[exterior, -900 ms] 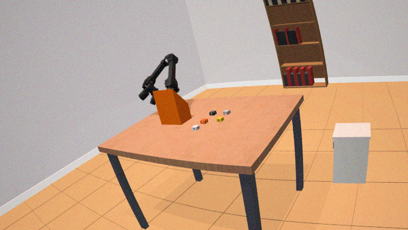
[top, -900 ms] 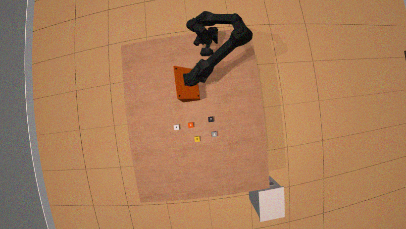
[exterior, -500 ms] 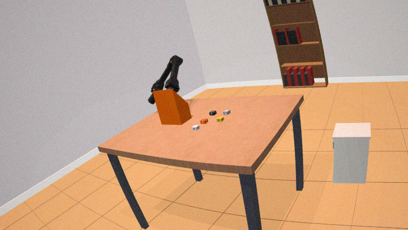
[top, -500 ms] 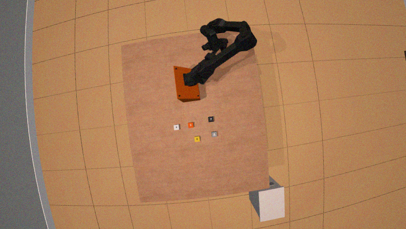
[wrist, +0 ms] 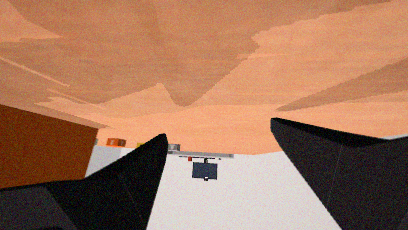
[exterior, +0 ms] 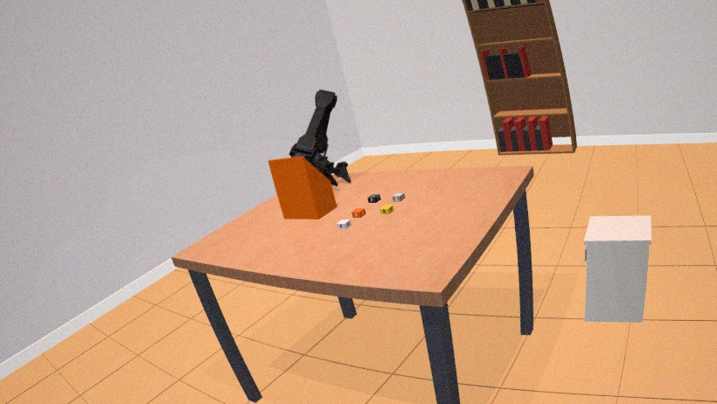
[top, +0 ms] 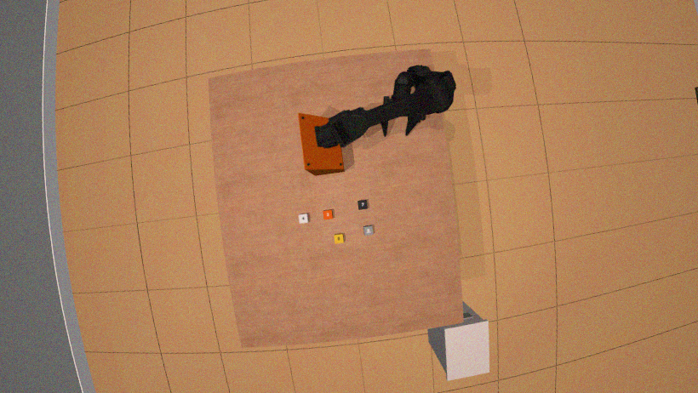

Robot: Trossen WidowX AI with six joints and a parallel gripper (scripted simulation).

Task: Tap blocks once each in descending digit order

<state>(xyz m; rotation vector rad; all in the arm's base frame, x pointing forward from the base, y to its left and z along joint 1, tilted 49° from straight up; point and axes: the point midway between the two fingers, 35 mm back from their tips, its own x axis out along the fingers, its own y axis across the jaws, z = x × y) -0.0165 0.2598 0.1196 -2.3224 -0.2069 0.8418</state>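
Right now the black block is 230 mm ahead of my gripper tip, 160 mm to the right of it and 10 mm below it. Round my gripper tip: orange block: 290 mm to the right, 240 mm ahead, 10 mm below; yellow block: 340 mm ahead, 270 mm to the right, 10 mm below; grey block: 330 mm ahead, 160 mm to the right, 10 mm below.
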